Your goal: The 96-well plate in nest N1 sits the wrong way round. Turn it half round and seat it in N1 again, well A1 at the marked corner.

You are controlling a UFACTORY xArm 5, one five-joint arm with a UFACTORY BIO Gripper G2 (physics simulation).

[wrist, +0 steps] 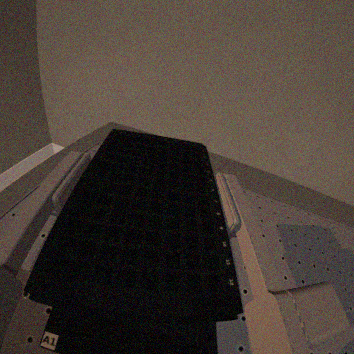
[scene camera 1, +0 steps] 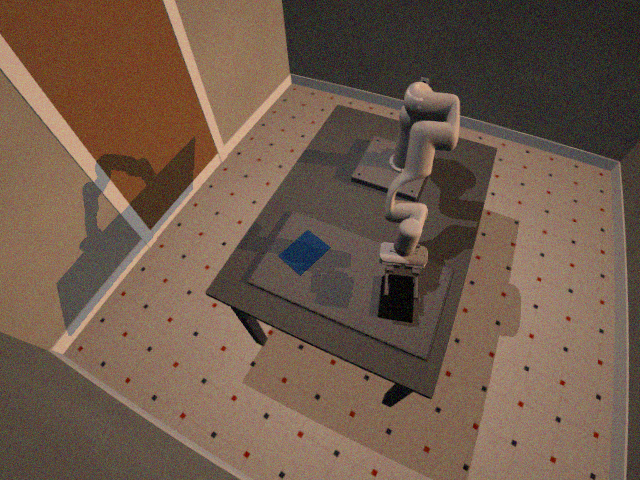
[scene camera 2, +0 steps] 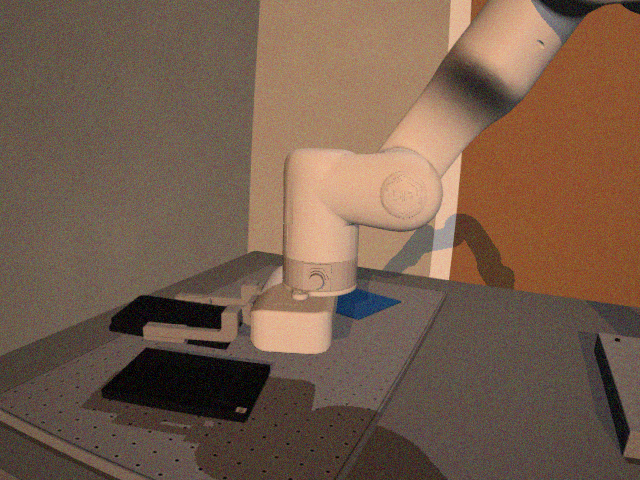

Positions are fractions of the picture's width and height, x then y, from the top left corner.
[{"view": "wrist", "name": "my gripper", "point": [0.43,0.48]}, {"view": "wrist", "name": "black 96-well plate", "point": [0.40,0.67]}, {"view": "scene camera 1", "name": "my gripper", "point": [0.63,0.62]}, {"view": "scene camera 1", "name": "black 96-well plate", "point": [0.63,0.62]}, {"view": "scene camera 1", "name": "flat blue rectangle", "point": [0.48,0.52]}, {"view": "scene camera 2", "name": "my gripper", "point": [0.25,0.66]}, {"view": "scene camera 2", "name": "black 96-well plate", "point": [0.21,0.67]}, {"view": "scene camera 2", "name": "flat blue rectangle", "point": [0.56,0.63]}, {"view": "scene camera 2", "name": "flat black nest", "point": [0.29,0.80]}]
